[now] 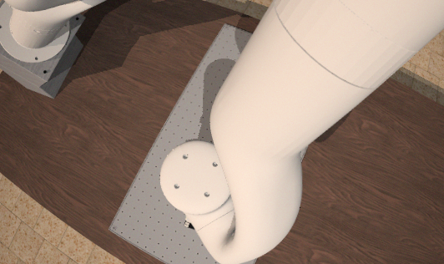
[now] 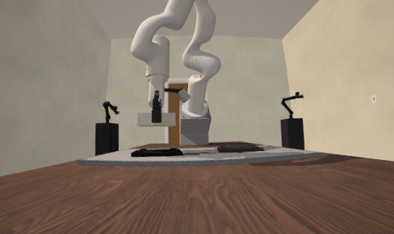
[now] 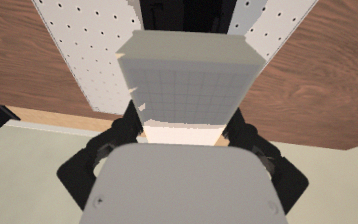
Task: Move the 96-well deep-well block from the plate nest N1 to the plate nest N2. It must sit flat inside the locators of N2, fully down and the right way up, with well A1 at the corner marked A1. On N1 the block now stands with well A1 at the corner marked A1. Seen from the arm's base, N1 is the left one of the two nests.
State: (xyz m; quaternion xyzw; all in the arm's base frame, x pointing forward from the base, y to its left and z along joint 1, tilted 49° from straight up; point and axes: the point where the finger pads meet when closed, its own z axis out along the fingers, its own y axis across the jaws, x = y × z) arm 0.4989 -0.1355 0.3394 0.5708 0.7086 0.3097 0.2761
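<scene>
My hand is 11 cm above the black plate nest N2. From my hand the other things lie so: plate nest N1 (29 cm to the left, 11 cm below, 9 cm behind); then cream 96-well deep-well block (right at my hand).
</scene>
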